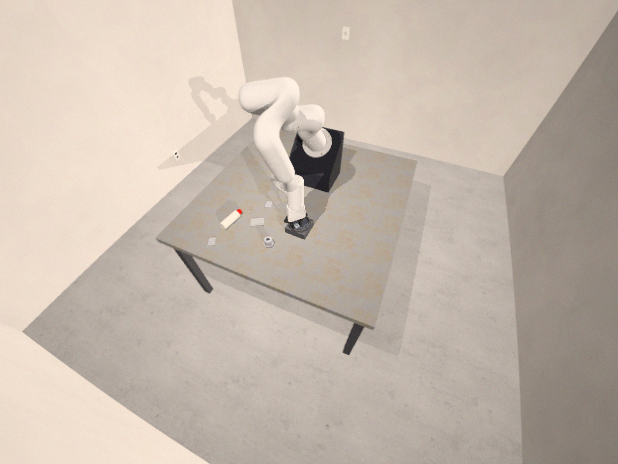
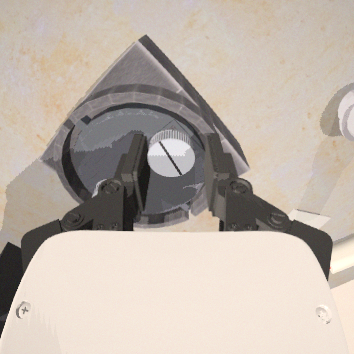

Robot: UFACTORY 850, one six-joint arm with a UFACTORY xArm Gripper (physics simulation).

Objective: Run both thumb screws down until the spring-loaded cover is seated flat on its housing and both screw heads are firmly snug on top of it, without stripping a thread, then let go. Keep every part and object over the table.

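A square grey housing [image 1: 303,234] [image 2: 131,68] with a round raised rim stands on the table. A dark, glassy round cover [image 2: 107,131] lies inside the rim; whether it is seated flat I cannot tell. One thumb screw [image 2: 171,158] shows its pale slotted head with knurled side, right of the cover's middle. A pale bit, perhaps the second screw [image 2: 99,188], shows behind the left finger; the rest is hidden. My gripper [image 1: 299,223] [image 2: 176,151] is partly open around the first screw head. The left finger is close beside the head, and a narrow gap shows at the right finger.
A small round white part [image 1: 268,242] [image 2: 348,115] stands beside the housing. Farther left on the table [image 1: 320,280] lie a white cylinder with a red end [image 1: 231,219] and pale flat plates [image 1: 257,221] [image 1: 212,241] [image 1: 268,204]. The black robot base [image 1: 317,181] stands behind.
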